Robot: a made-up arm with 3 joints. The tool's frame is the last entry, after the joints.
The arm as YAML. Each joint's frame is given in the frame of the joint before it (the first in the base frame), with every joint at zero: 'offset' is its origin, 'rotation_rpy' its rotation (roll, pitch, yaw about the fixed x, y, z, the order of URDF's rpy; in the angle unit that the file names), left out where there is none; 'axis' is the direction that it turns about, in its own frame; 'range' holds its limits. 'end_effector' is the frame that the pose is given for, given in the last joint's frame.
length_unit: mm
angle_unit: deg
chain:
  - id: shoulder
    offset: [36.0, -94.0, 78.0]
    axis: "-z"
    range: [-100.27, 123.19]
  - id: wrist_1
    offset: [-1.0, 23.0, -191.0]
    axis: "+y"
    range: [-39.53, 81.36]
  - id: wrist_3
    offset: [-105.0, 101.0, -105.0]
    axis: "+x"
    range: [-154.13, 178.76]
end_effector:
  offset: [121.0, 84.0, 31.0]
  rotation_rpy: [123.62, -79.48, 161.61]
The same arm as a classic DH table. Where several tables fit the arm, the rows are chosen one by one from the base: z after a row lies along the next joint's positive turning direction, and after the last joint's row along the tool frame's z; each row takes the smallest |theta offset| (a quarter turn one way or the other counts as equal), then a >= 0, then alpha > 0; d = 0 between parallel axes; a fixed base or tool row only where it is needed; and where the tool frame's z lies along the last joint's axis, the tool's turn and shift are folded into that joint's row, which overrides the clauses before.
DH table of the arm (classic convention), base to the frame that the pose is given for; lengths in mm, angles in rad. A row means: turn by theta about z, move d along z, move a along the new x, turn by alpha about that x. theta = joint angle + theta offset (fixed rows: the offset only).
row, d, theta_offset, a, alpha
base (fixed), 0.0, -1.2050, 100.7, 3.1416
shoulder, 113.0, -1.2050, -1.0, 1.5708
wrist_1, 124.0, 1.5708, 105.0, 1.5708
wrist_3, 37.1, -0.1047, -39.6, -1.8275
tool (fixed), 83.0, 2.9615, 0.0, 0.0000
Joint limits (rad, base to tool): -1.7500..2.1501 -0.6899..1.4200 -2.6901..3.1200

